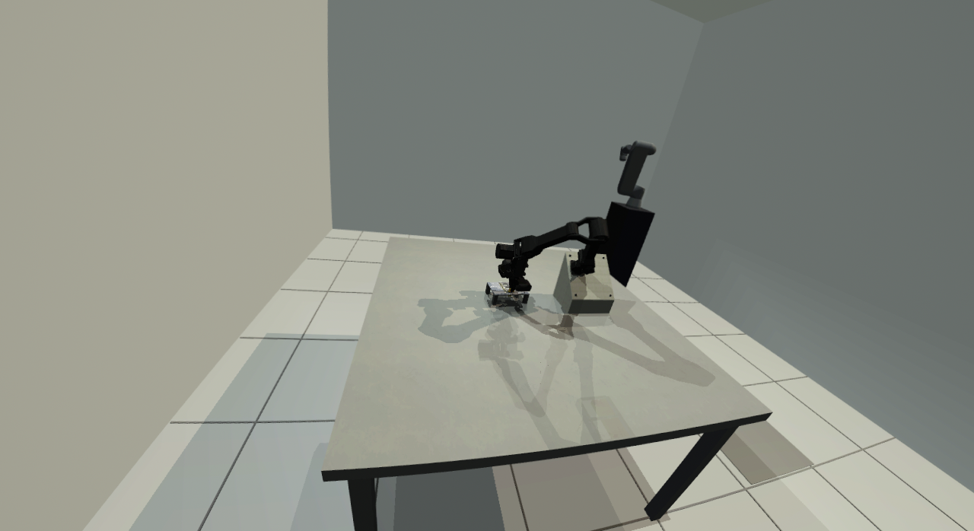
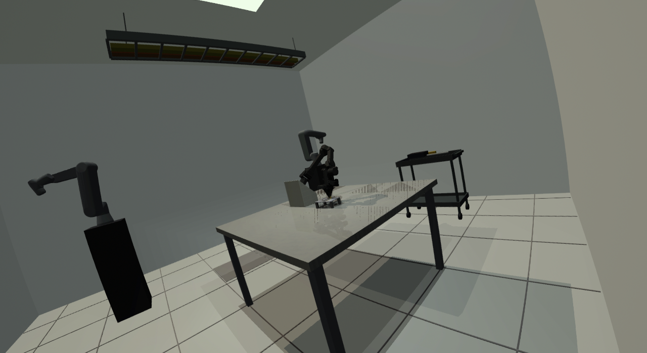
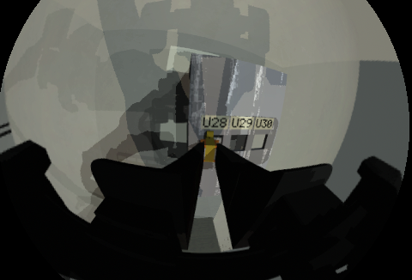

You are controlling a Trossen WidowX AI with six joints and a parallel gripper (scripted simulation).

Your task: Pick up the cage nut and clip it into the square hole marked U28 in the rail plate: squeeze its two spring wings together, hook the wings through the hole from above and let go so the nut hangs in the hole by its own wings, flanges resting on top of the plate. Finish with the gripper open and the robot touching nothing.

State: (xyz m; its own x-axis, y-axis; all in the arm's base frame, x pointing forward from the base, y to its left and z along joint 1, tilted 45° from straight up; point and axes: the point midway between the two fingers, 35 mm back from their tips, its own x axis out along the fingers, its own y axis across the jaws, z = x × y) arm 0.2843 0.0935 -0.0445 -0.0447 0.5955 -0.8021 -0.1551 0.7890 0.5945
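My gripper tip is now 1 cm above the cage nut.
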